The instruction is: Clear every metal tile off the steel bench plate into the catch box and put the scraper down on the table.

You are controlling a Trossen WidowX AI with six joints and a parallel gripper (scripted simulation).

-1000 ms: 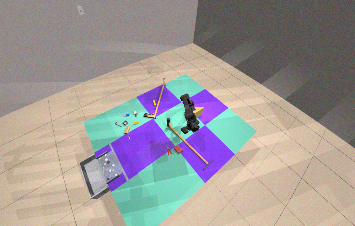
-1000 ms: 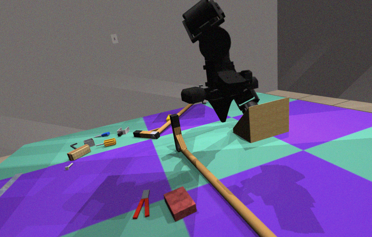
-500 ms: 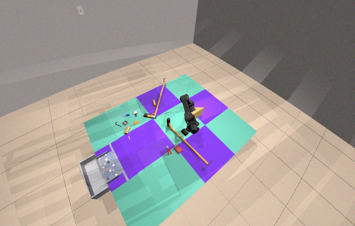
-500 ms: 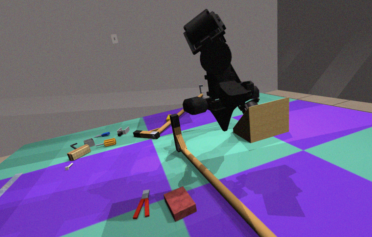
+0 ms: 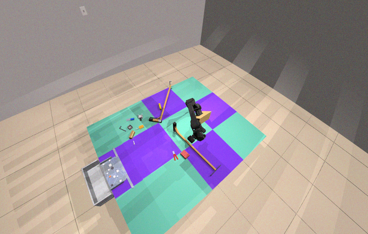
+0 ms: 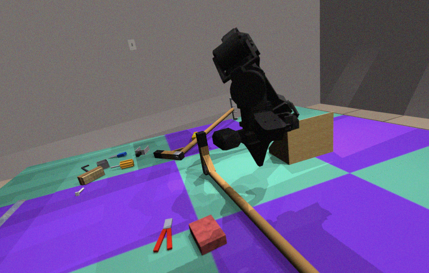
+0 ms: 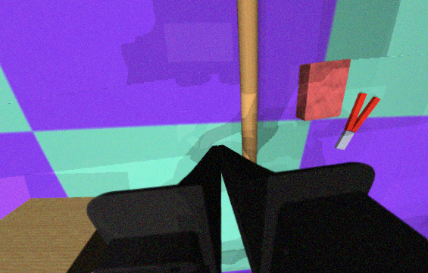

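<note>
My gripper tip is 50 mm short of the long scraper, 30 mm to the right of it and 50 mm above it. From my gripper tip the other things lie so: red block 160 mm ahead, 30 mm to the left, 100 mm below; then wooden block 450 mm ahead, 480 mm to the right, 90 mm below; then orange screwdriver 340 mm ahead, 510 mm to the right, 90 mm below.
</note>
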